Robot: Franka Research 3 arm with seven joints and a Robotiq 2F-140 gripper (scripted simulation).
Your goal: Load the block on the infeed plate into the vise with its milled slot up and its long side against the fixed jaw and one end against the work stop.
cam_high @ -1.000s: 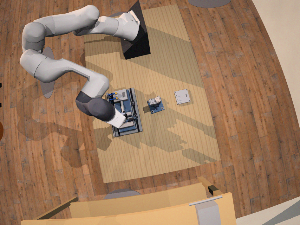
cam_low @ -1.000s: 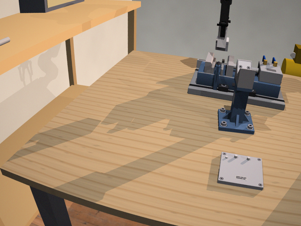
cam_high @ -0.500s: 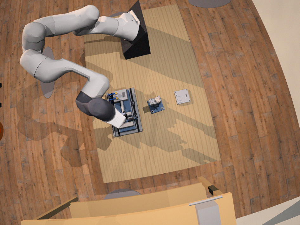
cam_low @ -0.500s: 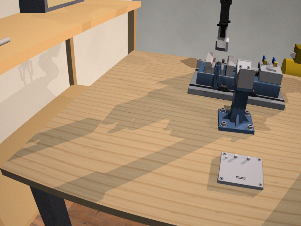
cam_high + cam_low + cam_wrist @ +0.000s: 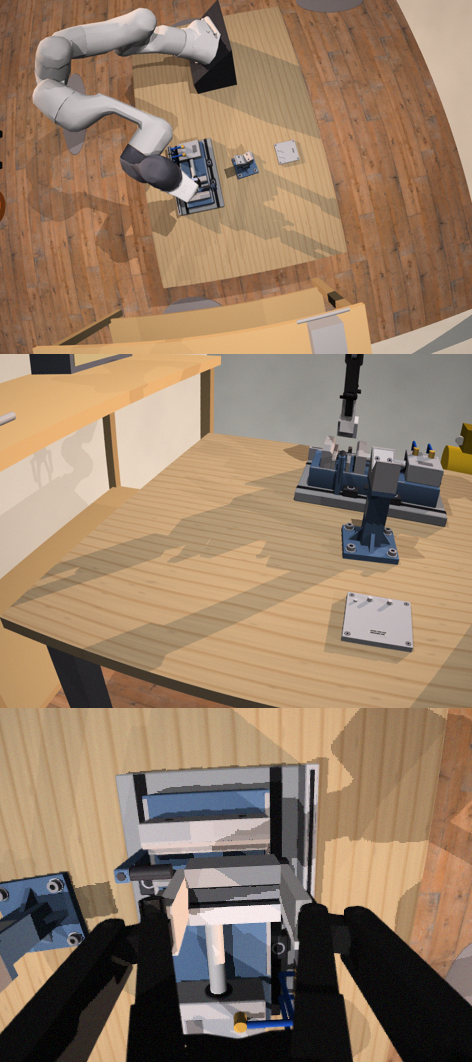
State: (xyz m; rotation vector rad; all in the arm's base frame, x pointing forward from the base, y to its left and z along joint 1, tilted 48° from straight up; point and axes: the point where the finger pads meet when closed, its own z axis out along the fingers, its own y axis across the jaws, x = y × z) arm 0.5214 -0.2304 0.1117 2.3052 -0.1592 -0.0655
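My gripper is now 30 mm short of the fixed jaw, 20 mm to the right of it and 80 mm above it. The rest, counted from my hand: work stop (10 mm ahead, 70 mm to the left, 70 mm below); moving jaw (30 mm behind, 20 mm to the left, 80 mm below); part (20 mm below).
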